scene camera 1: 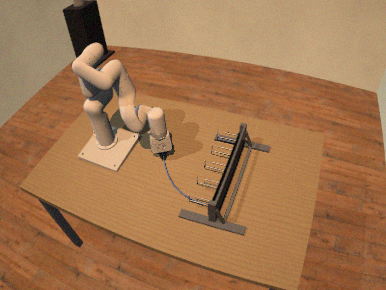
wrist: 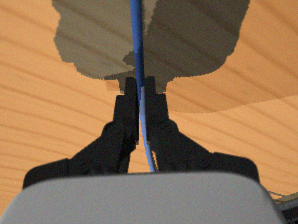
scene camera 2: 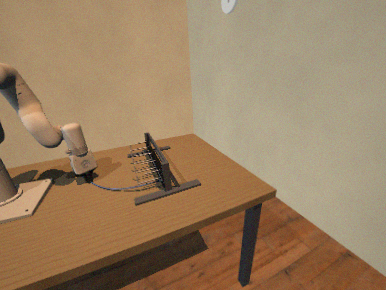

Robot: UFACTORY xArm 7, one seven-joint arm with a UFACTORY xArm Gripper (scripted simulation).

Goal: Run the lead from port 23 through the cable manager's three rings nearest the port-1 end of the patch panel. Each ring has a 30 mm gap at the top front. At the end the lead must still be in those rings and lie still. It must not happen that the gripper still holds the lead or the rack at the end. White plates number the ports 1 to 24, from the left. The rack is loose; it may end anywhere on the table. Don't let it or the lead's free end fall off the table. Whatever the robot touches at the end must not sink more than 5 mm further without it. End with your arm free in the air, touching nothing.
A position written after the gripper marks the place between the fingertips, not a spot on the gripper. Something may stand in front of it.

In view: the gripper [wrist: 141,92] and a dark rack [scene camera 2: 163,170].
